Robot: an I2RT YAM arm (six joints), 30 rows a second.
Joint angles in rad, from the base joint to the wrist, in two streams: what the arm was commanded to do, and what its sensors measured. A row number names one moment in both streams.
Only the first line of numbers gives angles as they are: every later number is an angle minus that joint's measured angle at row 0.
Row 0, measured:
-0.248 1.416 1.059 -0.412 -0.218 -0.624
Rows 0 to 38, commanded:
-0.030 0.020 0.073 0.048 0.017 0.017
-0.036 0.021 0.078 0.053 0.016 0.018
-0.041 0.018 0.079 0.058 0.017 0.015
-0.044 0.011 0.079 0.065 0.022 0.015
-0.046 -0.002 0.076 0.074 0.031 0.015
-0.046 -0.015 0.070 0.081 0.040 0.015
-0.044 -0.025 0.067 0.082 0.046 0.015
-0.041 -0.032 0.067 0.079 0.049 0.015
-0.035 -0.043 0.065 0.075 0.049 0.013
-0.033 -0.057 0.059 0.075 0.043 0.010
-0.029 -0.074 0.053 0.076 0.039 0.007
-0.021 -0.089 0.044 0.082 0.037 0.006
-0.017 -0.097 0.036 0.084 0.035 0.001
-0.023 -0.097 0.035 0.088 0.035 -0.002
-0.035 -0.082 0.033 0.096 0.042 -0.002
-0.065 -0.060 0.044 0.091 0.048 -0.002
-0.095 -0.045 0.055 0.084 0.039 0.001
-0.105 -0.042 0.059 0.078 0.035 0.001
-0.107 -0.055 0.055 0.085 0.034 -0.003
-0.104 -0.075 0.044 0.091 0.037 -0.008
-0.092 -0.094 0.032 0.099 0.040 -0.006
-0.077 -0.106 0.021 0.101 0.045 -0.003
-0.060 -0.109 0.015 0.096 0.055 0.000
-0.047 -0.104 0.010 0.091 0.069 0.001
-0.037 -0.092 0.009 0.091 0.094 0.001
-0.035 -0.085 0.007 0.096 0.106 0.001
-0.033 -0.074 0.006 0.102 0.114 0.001
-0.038 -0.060 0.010 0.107 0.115 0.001
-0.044 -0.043 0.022 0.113 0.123 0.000
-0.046 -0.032 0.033 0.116 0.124 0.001
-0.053 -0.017 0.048 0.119 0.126 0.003
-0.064 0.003 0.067 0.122 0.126 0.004
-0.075 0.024 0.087 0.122 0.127 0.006
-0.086 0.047 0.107 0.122 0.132 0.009
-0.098 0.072 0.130 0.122 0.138 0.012
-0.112 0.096 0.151 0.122 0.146 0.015
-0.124 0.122 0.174 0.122 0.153 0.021
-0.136 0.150 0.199 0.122 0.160 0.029
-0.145 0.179 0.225 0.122 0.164 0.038
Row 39, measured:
-0.116 0.142 0.136 0.092 0.133 0.007
